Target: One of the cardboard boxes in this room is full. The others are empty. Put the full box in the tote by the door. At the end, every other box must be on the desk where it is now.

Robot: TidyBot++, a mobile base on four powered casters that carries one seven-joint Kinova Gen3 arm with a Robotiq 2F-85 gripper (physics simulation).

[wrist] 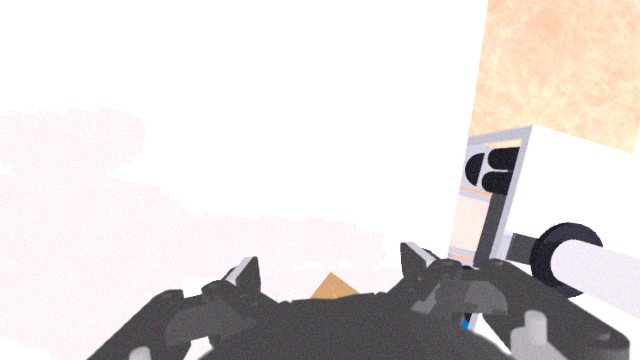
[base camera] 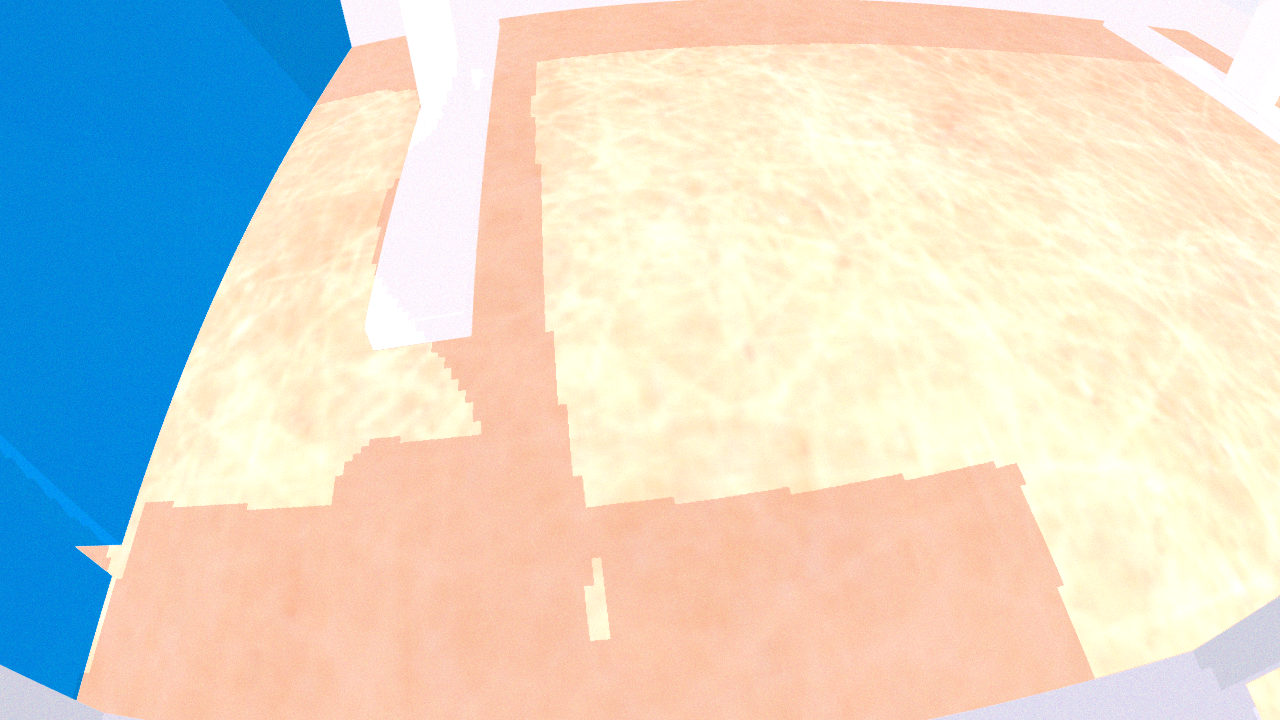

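Seen in the pictures: gripper, fingertip midpoint: (wrist: 330, 265); arm's base, link origin: (wrist: 570, 261).
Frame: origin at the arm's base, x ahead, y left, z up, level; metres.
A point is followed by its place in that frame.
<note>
My gripper (wrist: 330, 265) {y -0.010, x 0.532, z 0.338 m} is open and empty over the white desk top (wrist: 250, 125) {y -0.081, x 0.601, z 0.323 m} in the wrist view. The corner of a brown cardboard box (wrist: 332, 287) {y 0.000, x 0.529, z 0.345 m} shows low between the two fingers, farther down than the fingertips; the gripper body hides the rest of it. Whether this box is full cannot be told. No cardboard box shows in the base camera view. I cannot make out the tote by the door in either view.
A large blue surface (base camera: 161, 268) {y 0.390, x 0.506, z -0.320 m} fills the left of the base camera view, and a white upright panel (base camera: 429, 232) {y 0.162, x 0.576, z -0.372 m} stands beside it. Right of the desk edge in the wrist view are a white and grey body (wrist: 575, 185) {y -0.154, x 0.025, z -0.014 m} with black parts and the tan floor (wrist: 560, 65) {y -0.618, x -0.199, z -0.396 m}.
</note>
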